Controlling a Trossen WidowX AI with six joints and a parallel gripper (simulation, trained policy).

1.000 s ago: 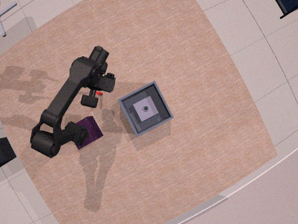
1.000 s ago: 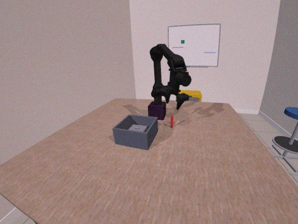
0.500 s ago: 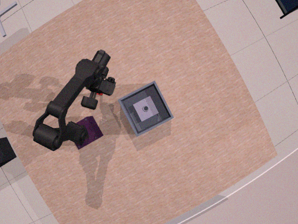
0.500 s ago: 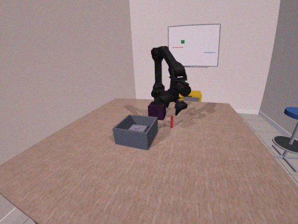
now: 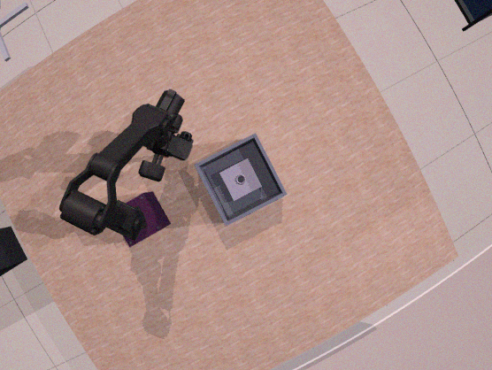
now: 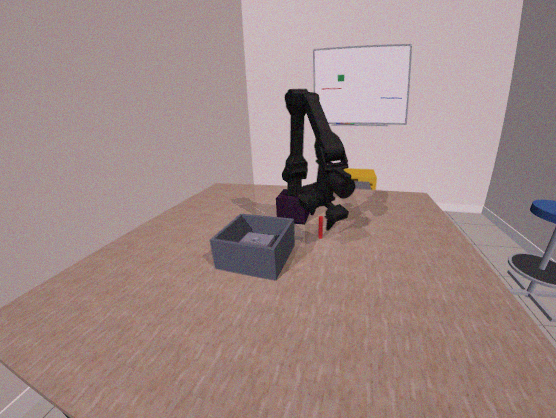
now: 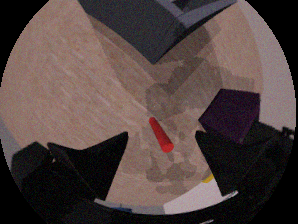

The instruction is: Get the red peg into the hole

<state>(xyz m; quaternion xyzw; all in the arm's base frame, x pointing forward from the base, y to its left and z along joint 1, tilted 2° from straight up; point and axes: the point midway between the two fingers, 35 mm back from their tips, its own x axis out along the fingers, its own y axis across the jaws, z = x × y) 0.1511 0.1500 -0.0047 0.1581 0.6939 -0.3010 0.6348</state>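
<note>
My gripper tip is now 20 mm above the red peg and 10 mm past it. The rest, counted from my gripper tip: grey box 180 mm ahead, 150 mm to the right, 40 mm below; plate 180 mm ahead, 150 mm to the right, 20 mm below.
</note>
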